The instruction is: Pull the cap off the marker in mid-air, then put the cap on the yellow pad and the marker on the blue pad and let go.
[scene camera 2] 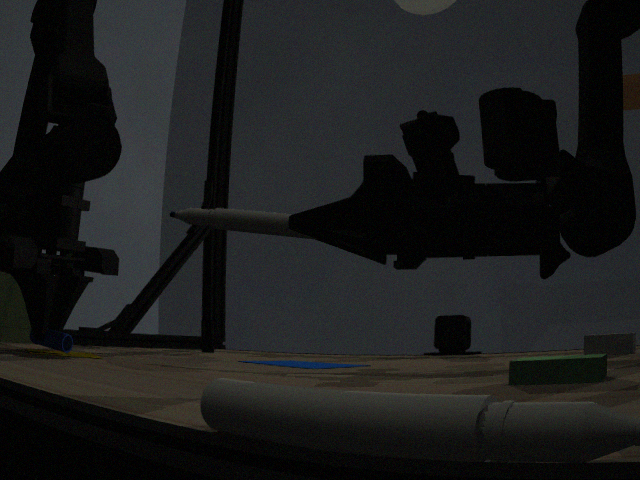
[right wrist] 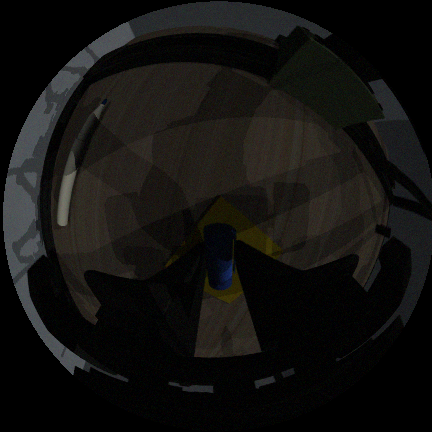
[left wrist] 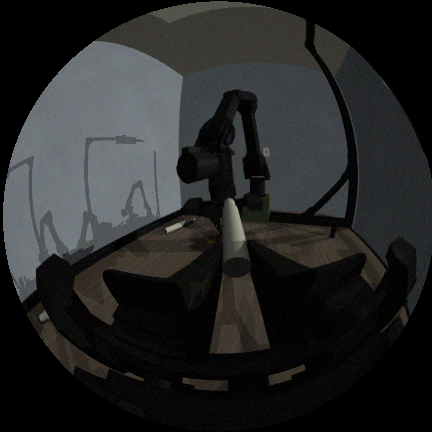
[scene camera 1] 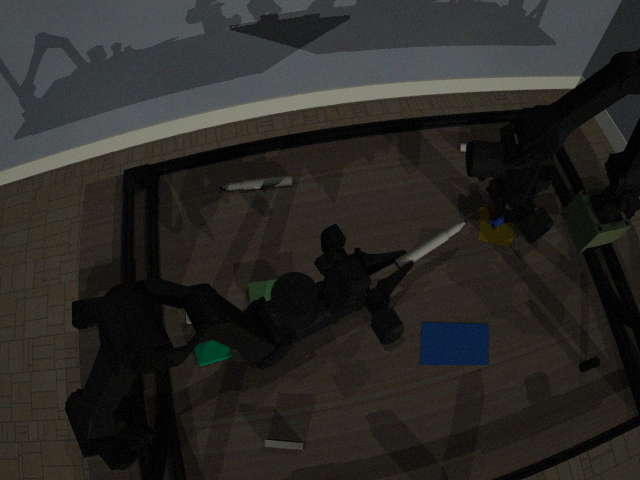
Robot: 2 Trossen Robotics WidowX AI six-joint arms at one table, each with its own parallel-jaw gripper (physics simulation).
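Frame: origin at the left arm's base, x left, y up, z ahead, level; centimetres.
Seen in the pictures: left gripper, fingertip midpoint: [scene camera 2: 292, 224] [left wrist: 234, 245] [scene camera 1: 409, 257]; right gripper, fingertip midpoint: [scene camera 2: 46, 340] [right wrist: 219, 246] [scene camera 1: 503, 217]; left arm's base, origin of the base link: [scene camera 1: 111, 429]; right arm's base, origin of the base link: [scene camera 2: 11, 275] [scene camera 1: 605, 208].
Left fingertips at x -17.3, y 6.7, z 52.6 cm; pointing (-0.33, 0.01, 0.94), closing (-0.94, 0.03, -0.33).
Pixels of each thing's top centre, then the offset from my left fingertips to it.
- white marker, middle of its top: [scene camera 2: 239, 205] [left wrist: 230, 206] [scene camera 1: 435, 238] dz +4.4, dx -1.5, dy +1.8 cm
- blue cap, middle of its top: [right wrist: 222, 267] [scene camera 2: 51, 326] [scene camera 1: 502, 215] dz +24.1, dx -8.1, dy -9.4 cm
- yellow pad, middle of its top: [right wrist: 226, 260] [scene camera 2: 62, 353] [scene camera 1: 496, 226] dz +22.9, dx -8.3, dy -12.0 cm
- blue pad, middle of its top: [scene camera 2: 301, 364] [scene camera 1: 455, 343] dz -1.8, dx -14.7, dy -12.0 cm
- white pen, middle of its top: [scene camera 2: 410, 393] [scene camera 1: 254, 181] dz -1.4, dx +33.0, dy -10.2 cm
- Green block, middle of its top: [scene camera 2: 560, 357] [scene camera 1: 266, 290] dz -15.5, dx +16.2, dy -10.6 cm
- teal block, middle of its top: [scene camera 1: 212, 350] dz -29.6, dx +15.6, dy -10.6 cm
- white block, middle of its top: [scene camera 2: 609, 334] [scene camera 1: 283, 445] dz -33.4, dx -3.9, dy -9.9 cm
- dark cylinder, middle of its top: [scene camera 2: 207, 320] [scene camera 1: 596, 361] [right wrist: 389, 233] [left wrist: 334, 222] dz +10.4, dx -39.5, dy -7.3 cm
My left gripper [scene camera 1: 407, 258] [scene camera 2: 297, 223] [left wrist: 234, 245] is shut on the rear end of the white marker [scene camera 1: 431, 246] [scene camera 2: 248, 219] [left wrist: 233, 225], holding it roughly level, high above the table, its uncapped blue tip pointing away from the fingers. My right gripper [scene camera 1: 500, 219] [scene camera 2: 49, 333] [right wrist: 219, 246] points down and is shut on the blue cap [scene camera 1: 496, 222] [scene camera 2: 56, 341] [right wrist: 220, 270]. The cap lies sideways very low over the yellow pad [scene camera 1: 496, 236] [scene camera 2: 85, 354] [right wrist: 255, 235]; whether it touches is unclear. The blue pad [scene camera 1: 454, 343] [scene camera 2: 305, 364] is bare.
A white pen [scene camera 1: 258, 183] [scene camera 2: 336, 418] lies at the table's far side in scene camera 1; another [left wrist: 180, 226] [right wrist: 67, 190] lies beyond my right arm. Green block [scene camera 1: 261, 290], teal block [scene camera 1: 212, 352], white block [scene camera 1: 283, 444] and a dark cylinder [scene camera 1: 589, 364] stand around. A green box [scene camera 1: 594, 227] is at the right edge.
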